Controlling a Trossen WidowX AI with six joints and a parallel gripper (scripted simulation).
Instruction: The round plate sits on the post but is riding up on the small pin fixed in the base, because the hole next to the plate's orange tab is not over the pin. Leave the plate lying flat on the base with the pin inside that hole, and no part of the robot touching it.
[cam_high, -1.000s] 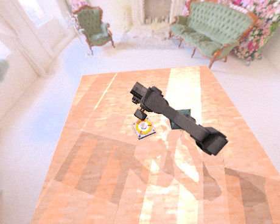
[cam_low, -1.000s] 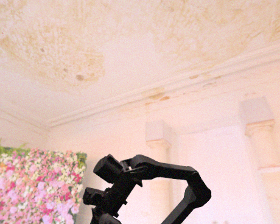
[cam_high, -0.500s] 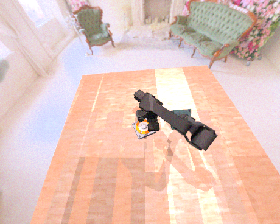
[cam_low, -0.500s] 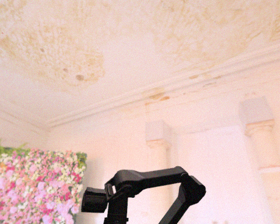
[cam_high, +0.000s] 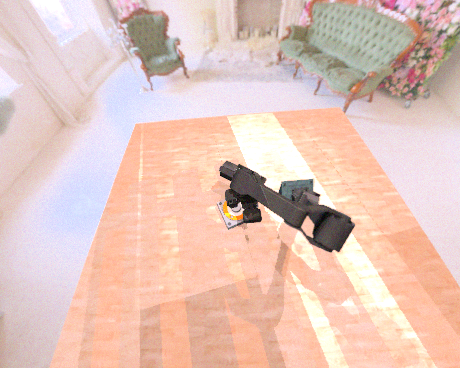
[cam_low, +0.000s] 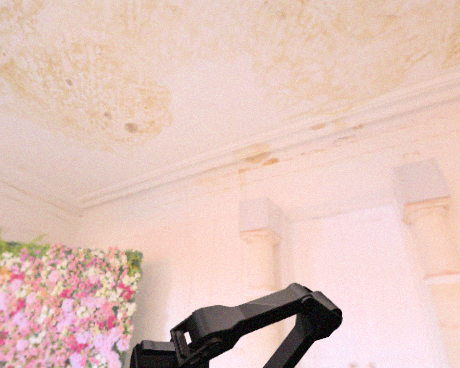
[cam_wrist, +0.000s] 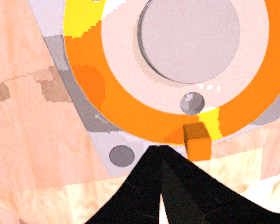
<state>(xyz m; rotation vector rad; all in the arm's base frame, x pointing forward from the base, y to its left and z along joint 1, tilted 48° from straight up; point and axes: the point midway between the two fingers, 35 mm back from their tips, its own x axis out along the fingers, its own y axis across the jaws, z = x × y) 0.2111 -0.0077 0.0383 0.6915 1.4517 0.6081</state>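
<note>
The round plate lies 3 cm ahead of my gripper tip, 2 cm to the right of it and 1 cm below it. Round my gripper tip: square grey base (5 cm ahead, 1 cm to the right, 2 cm below).
</note>
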